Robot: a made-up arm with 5 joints. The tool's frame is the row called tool.
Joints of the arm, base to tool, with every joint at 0 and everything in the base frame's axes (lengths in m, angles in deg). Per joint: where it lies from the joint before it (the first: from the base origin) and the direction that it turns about. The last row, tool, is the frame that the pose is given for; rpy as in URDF.
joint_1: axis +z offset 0 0 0.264
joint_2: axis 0 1 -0.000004 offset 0 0 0
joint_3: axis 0 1 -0.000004 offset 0.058 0 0.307
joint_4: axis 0 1 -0.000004 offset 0.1 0 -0.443
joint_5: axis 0 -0.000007 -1 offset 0.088 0 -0.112
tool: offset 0 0 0 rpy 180 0 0
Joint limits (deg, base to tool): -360..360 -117.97..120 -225..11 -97..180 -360..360
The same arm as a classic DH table. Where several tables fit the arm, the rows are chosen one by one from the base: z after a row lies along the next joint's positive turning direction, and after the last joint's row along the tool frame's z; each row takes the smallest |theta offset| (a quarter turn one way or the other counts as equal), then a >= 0, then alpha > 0; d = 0 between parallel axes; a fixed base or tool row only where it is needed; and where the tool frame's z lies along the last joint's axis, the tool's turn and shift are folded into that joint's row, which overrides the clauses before.
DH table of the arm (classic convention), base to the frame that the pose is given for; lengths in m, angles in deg. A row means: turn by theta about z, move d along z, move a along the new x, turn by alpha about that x. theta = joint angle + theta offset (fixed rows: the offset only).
joint_1: theta_offset 0.00, d 0.2640, a 0.0000, alpha -90.00
joint_2: theta_offset -79.30, d 0.0000, a 0.3124, alpha 0.00
joint_3: theta_offset -23.42, d 0.0000, a -0.4541, alpha 0.00
joint_4: theta_offset -77.28, d 0.0000, a -0.0880, alpha 90.00
joint_5: theta_offset 180.00, d 0.1120, a 0.0000, alpha 0.00
Joint limits (deg, base to tool): -360.00..360.00 -117.97..120.00 -225.00..11.00 -97.00..180.00 -360.00..360.00

